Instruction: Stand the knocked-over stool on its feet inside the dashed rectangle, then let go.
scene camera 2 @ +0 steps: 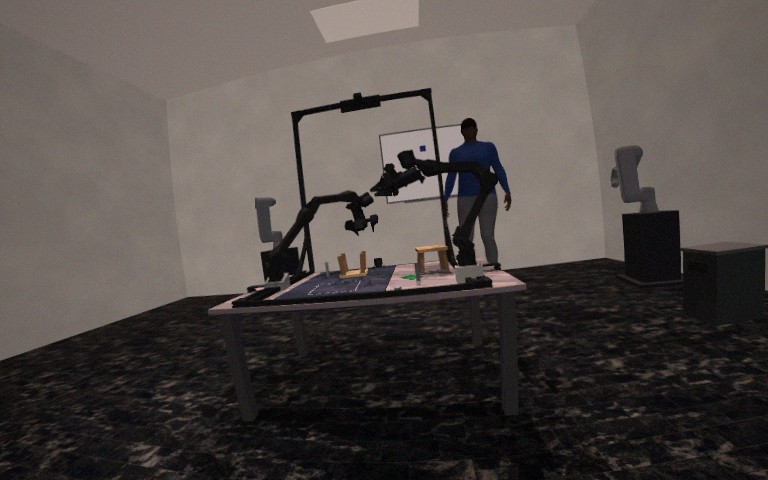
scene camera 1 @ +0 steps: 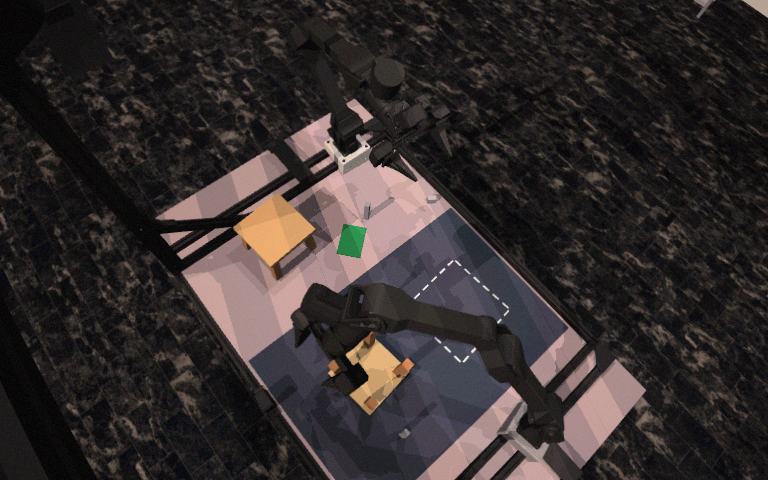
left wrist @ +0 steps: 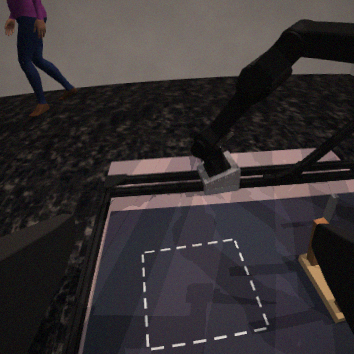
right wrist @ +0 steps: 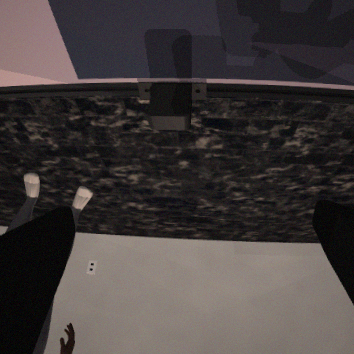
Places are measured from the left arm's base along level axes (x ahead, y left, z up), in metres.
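Pixels of known places: left gripper, fingertip midpoint: [scene camera 2: 372,193] [scene camera 1: 434,169] [left wrist: 197,231]; right gripper, fingertip midpoint: [scene camera 2: 366,233] [scene camera 1: 309,365] [right wrist: 196,215]; left arm's base, link origin: [scene camera 2: 467,265] [scene camera 1: 347,144]; right arm's base, link origin: [scene camera 2: 276,278] [scene camera 1: 532,430] [left wrist: 216,165].
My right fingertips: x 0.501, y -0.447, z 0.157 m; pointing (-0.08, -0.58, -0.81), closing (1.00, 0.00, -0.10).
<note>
Ahead of a thing's pixels: the offset from my right fingertips to its top centre. "spot": to the spot under its first point. Level surfaces: height alone.
The knocked-over stool @(dz -0.092, dx +0.064, dy +0.114 m) [scene camera 1: 382,386] [scene camera 2: 353,273] [left wrist: 321,287] lies upside down on the dark mat @(dz -0.211 m) [scene camera 1: 475,390] [left wrist: 130,225], its seat flat and its legs pointing up. The white dashed rectangle [scene camera 1: 454,260] [left wrist: 234,240] lies apart from it, at its upper right in scene camera 1. My right gripper [scene camera 1: 313,363] [scene camera 2: 365,232] [right wrist: 196,215] is open and empty, high above the mat near the stool; its arm hides part of the rectangle in scene camera 1. My left gripper [scene camera 1: 433,166] [left wrist: 197,231] is open and empty, raised over the table's upper edge.
A second stool @(dz -0.102, dx -0.357, dy +0.120 m) [scene camera 1: 274,226] [scene camera 2: 431,247] stands upright at the table's left in scene camera 1. A green patch @(spot: dz -0.213, dx -0.258, dy +0.291 m) [scene camera 1: 351,240] [scene camera 2: 408,277] lies beside it. Small grey blocks @(dz -0.138, dx -0.294, dy +0.369 m) [scene camera 1: 367,210] @(dz -0.194, dx -0.228, dy +0.558 m) [scene camera 1: 431,198] @(dz -0.131, dx +0.226, dy +0.093 m) [scene camera 1: 403,433] stand around. A dark frame post [scene camera 2: 300,198] rises at the back.
</note>
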